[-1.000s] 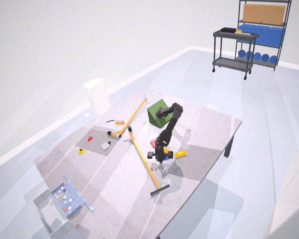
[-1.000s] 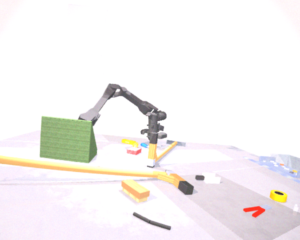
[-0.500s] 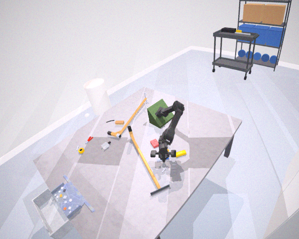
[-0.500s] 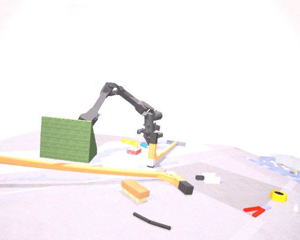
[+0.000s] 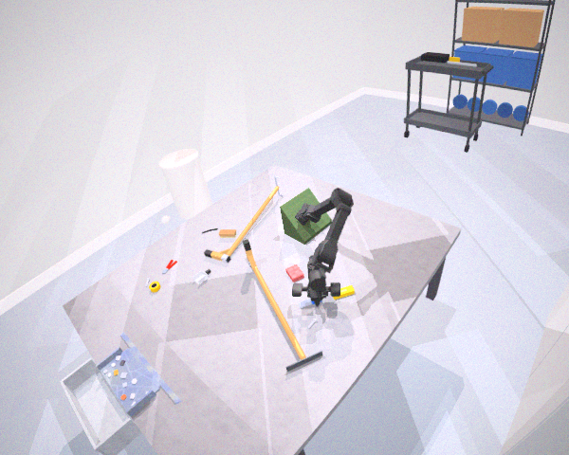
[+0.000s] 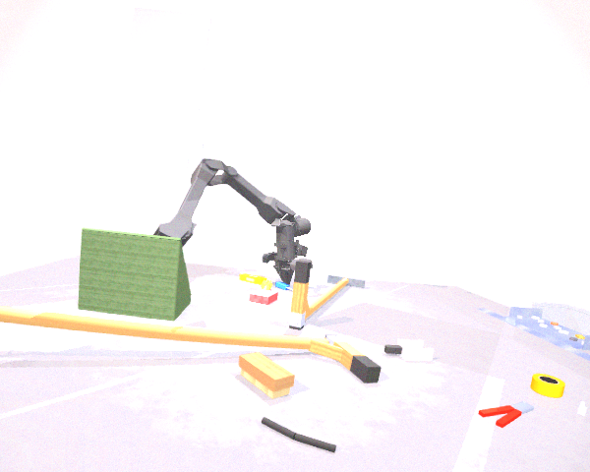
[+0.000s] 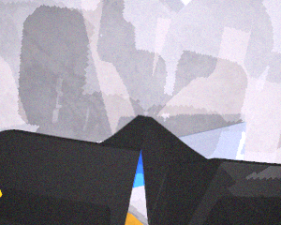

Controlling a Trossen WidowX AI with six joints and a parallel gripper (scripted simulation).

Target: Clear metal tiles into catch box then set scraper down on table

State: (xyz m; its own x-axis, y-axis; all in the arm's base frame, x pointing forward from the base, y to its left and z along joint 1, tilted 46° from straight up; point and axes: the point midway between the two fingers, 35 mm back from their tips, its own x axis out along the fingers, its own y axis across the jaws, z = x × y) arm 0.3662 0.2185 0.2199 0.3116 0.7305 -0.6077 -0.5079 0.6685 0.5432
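The blue piece lies 3 cm to the right of my gripper tip. Also, from my gripper tip: long scraper (15 cm to the right, 9 cm ahead, 6 cm above); then wooden block (65 cm to the right, 15 cm behind, 1 cm above); then red block (18 cm to the right, 10 cm behind, 1 cm above).
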